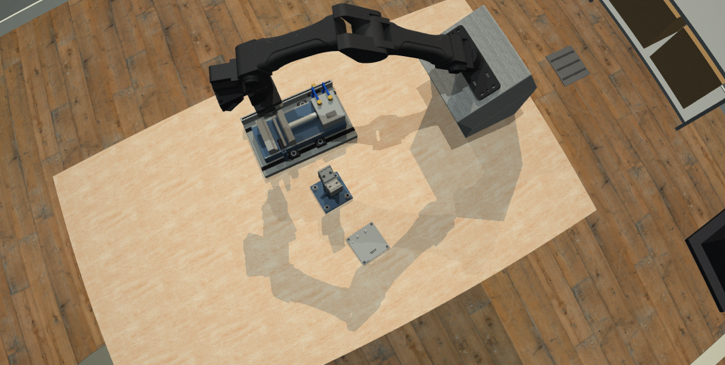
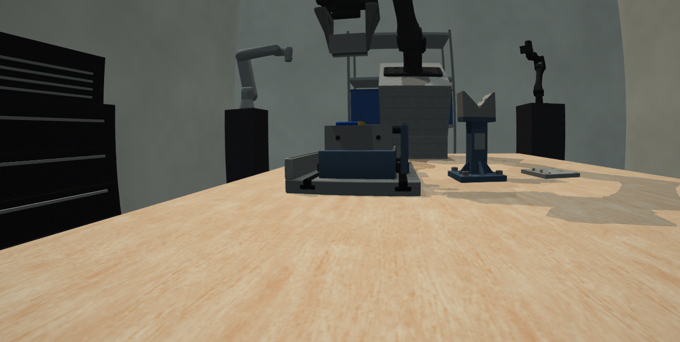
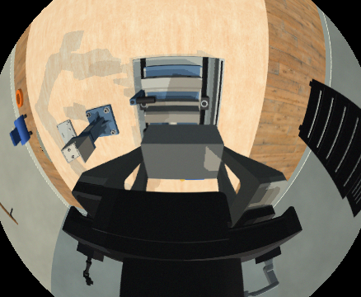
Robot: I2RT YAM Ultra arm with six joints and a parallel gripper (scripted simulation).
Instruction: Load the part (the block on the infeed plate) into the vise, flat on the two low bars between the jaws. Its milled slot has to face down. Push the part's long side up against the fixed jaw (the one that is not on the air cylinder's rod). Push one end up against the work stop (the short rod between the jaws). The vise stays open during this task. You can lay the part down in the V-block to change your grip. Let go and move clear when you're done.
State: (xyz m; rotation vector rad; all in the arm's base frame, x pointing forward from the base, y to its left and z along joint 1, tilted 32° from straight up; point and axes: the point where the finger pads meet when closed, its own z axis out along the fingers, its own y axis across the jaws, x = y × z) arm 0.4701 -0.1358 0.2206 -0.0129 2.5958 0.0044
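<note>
My hand is 1 cm above the part. The rest, counted from my hand: work stop rod: 1 cm ahead, 7 cm to the left, 14 cm below; then fixed jaw: 4 cm ahead, 2 cm to the left, 16 cm below; then vise: 6 cm behind, 2 cm to the left, 19 cm below.
</note>
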